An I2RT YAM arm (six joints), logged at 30 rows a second.
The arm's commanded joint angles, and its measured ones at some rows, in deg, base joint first. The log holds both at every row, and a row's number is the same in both.
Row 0, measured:
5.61 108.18 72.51 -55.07 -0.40 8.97
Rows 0 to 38, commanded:
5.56 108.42 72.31 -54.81 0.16 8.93
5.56 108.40 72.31 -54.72 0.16 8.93
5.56 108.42 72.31 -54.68 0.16 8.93
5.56 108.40 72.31 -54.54 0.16 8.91
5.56 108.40 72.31 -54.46 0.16 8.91
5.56 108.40 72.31 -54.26 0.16 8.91
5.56 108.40 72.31 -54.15 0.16 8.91
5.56 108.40 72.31 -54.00 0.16 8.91
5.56 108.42 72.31 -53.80 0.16 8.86
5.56 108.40 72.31 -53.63 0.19 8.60
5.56 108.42 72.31 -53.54 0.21 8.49
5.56 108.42 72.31 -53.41 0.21 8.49
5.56 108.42 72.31 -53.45 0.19 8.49
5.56 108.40 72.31 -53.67 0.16 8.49
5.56 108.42 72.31 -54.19 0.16 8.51
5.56 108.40 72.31 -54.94 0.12 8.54
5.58 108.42 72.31 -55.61 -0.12 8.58
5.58 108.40 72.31 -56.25 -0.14 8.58
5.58 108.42 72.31 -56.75 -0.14 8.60
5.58 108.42 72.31 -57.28 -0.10 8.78
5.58 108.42 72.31 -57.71 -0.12 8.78
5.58 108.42 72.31 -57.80 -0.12 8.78
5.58 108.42 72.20 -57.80 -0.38 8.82
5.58 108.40 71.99 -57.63 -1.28 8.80
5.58 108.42 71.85 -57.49 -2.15 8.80
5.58 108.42 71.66 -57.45 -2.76 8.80
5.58 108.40 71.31 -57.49 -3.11 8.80
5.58 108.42 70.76 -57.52 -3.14 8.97
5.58 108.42 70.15 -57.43 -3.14 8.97
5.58 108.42 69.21 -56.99 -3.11 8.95
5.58 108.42 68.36 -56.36 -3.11 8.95
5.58 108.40 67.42 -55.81 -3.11 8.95
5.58 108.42 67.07 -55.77 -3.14 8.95
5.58 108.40 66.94 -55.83 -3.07 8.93
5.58 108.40 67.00 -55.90 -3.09 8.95
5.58 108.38 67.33 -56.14 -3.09 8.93
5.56 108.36 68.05 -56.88 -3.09 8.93
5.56 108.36 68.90 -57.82 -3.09 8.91
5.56 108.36 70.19 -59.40 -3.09 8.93
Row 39, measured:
5.61 108.18 67.51 -57.45 -2.81 8.99
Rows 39 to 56, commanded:
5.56 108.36 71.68 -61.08 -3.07 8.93
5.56 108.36 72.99 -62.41 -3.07 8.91
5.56 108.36 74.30 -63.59 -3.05 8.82
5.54 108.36 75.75 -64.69 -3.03 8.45
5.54 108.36 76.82 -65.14 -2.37 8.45
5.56 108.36 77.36 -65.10 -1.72 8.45
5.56 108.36 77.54 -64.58 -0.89 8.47
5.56 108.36 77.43 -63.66 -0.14 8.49
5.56 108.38 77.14 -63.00 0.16 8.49
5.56 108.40 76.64 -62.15 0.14 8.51
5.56 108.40 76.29 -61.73 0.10 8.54
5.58 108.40 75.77 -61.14 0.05 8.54
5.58 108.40 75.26 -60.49 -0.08 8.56
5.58 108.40 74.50 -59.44 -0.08 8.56
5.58 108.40 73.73 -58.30 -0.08 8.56
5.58 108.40 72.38 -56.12 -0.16 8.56
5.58 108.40 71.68 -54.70 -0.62 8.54
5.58 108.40 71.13 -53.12 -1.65 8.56
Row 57, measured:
5.63 108.29 73.41 -56.05 -1.02 8.75
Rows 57 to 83, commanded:
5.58 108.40 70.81 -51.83 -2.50 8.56
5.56 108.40 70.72 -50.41 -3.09 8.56
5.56 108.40 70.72 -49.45 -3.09 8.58
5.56 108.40 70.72 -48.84 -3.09 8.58
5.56 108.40 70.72 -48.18 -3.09 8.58
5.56 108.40 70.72 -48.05 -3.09 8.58
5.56 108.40 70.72 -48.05 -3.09 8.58
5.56 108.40 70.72 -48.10 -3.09 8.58
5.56 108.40 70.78 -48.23 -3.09 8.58
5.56 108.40 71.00 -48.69 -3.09 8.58
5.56 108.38 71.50 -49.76 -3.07 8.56
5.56 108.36 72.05 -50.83 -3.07 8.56
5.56 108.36 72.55 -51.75 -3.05 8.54
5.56 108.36 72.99 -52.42 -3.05 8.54
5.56 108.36 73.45 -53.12 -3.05 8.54
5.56 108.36 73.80 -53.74 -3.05 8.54
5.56 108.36 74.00 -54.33 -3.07 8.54
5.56 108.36 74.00 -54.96 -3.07 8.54
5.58 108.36 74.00 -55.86 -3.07 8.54
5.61 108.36 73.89 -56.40 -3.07 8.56
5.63 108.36 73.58 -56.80 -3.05 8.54
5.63 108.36 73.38 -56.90 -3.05 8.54
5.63 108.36 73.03 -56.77 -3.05 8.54
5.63 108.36 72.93 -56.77 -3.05 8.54
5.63 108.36 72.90 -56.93 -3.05 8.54
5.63 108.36 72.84 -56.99 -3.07 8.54
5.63 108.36 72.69 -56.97 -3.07 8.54
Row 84, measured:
5.63 108.29 72.62 -57.08 -2.76 8.71
